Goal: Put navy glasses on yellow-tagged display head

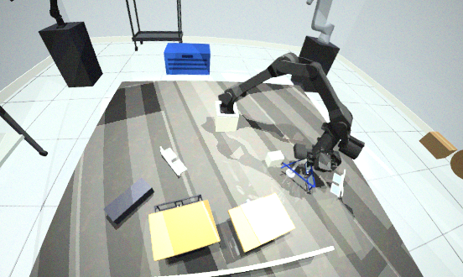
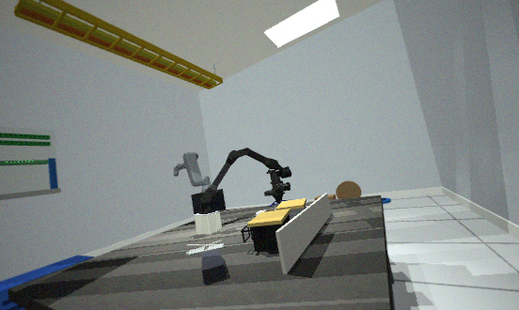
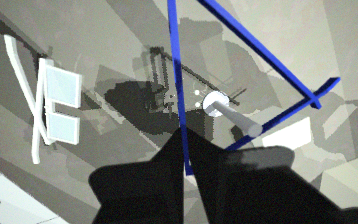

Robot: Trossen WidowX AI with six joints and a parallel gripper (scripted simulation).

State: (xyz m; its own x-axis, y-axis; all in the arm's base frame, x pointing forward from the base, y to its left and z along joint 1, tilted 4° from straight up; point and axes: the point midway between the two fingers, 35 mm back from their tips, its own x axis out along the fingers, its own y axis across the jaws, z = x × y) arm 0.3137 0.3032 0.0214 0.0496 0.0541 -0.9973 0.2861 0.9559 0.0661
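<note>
Right now the grey peg is 10 mm behind my gripper tip, 60 mm to the right of it and 30 mm below it. Also, from my gripper tip: dark display head (160 mm ahead, 490 mm to the right); then long white board (310 mm ahead, 380 mm to the right); then white block (70 mm behind, 120 mm to the right, 30 mm below).
</note>
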